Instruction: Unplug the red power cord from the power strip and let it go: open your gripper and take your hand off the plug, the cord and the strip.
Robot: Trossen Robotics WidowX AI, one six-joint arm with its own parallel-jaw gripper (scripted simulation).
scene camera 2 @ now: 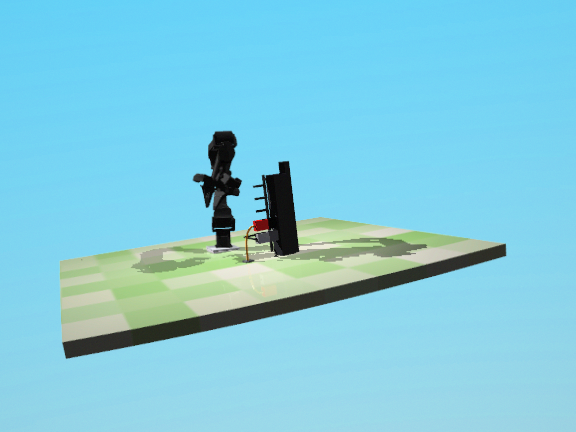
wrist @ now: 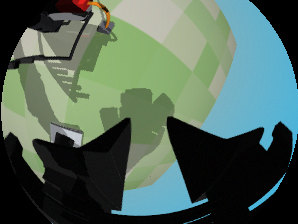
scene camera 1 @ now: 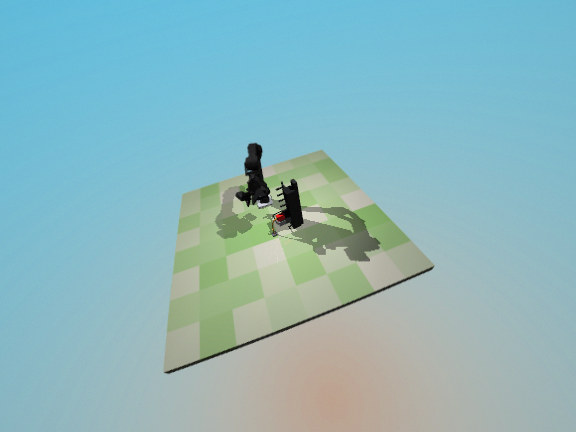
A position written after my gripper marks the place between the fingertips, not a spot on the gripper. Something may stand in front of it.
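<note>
Visible: my gripper [scene camera 2: 210, 209], and, in the wrist view also, the same gripper [wrist: 149, 122].
</note>
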